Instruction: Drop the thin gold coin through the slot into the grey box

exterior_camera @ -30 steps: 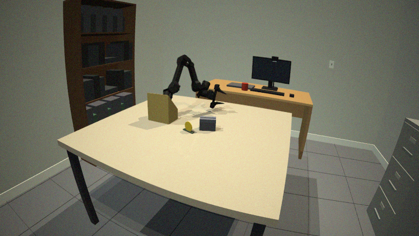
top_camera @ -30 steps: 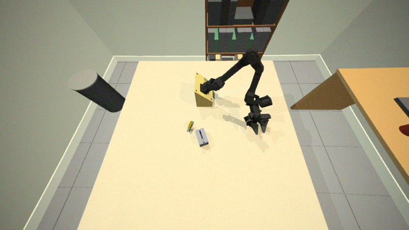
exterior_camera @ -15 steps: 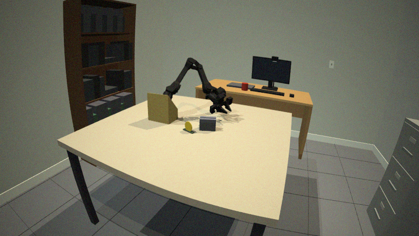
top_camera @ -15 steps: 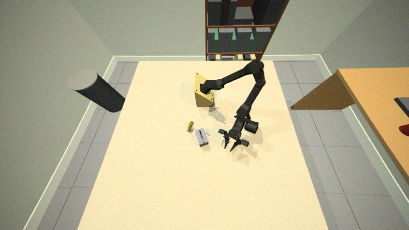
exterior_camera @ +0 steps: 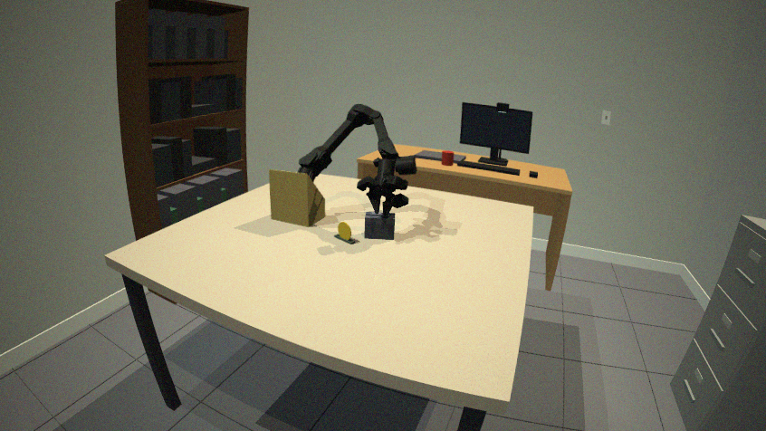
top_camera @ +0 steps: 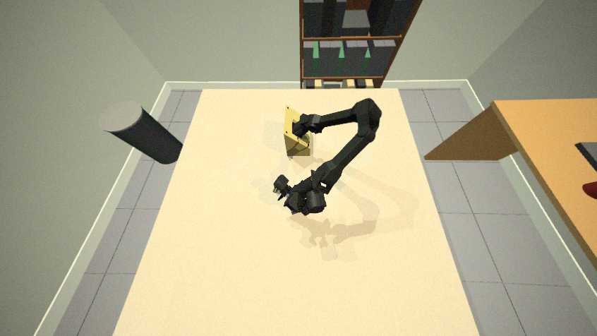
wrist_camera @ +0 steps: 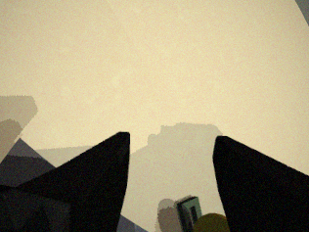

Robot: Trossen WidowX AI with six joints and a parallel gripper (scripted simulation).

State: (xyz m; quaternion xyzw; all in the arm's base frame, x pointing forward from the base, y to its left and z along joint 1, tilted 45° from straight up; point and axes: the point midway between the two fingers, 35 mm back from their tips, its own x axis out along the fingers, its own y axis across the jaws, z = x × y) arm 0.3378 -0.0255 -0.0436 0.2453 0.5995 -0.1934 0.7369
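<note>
The gold coin is 120 mm behind my gripper tip, 60 mm below it and 30 mm to the right of it.
</note>
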